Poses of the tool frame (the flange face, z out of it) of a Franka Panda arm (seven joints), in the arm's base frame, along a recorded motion.
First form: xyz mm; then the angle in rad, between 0 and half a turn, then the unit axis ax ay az.
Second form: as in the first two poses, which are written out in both.
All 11 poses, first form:
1: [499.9 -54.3 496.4 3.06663 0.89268 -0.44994 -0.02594]
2: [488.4 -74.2 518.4 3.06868 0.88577 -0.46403 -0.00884]
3: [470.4 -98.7 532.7 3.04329 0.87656 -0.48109 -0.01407]
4: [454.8 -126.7 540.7 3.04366 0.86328 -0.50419 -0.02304]
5: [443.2 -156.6 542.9 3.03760 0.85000 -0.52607 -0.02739]
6: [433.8 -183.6 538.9 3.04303 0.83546 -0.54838 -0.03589]
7: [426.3 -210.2 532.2 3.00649 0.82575 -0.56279 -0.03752]
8: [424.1 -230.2 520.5 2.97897 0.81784 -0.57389 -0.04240]
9: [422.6 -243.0 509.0 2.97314 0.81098 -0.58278 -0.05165]
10: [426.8 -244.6 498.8 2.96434 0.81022 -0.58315 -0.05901]
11: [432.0 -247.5 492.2 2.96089 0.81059 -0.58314 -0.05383]
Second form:
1: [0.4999 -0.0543 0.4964 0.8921 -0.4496 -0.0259 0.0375]
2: [0.4884 -0.0742 0.5184 0.8852 -0.4637 -0.0088 0.0364]
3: [0.4704 -0.0987 0.5327 0.8755 -0.4805 -0.0141 0.0491]
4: [0.4548 -0.1267 0.5407 0.8622 -0.5036 -0.0230 0.0489]
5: [0.4432 -0.1566 0.5429 0.8489 -0.5254 -0.0274 0.0520]
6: [0.4338 -0.1836 0.5389 0.8344 -0.5477 -0.0358 0.0493]
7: [0.4263 -0.2102 0.5322 0.8239 -0.5615 -0.0374 0.0675]
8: [0.4241 -0.2302 0.5205 0.8151 -0.5720 -0.0423 0.0812]
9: [0.4226 -0.2430 0.5090 0.8081 -0.5807 -0.0515 0.0841]
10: [0.4268 -0.2446 0.4988 0.8070 -0.5809 -0.0588 0.0885]
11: [0.4320 -0.2475 0.4922 0.8073 -0.5808 -0.0536 0.0902]
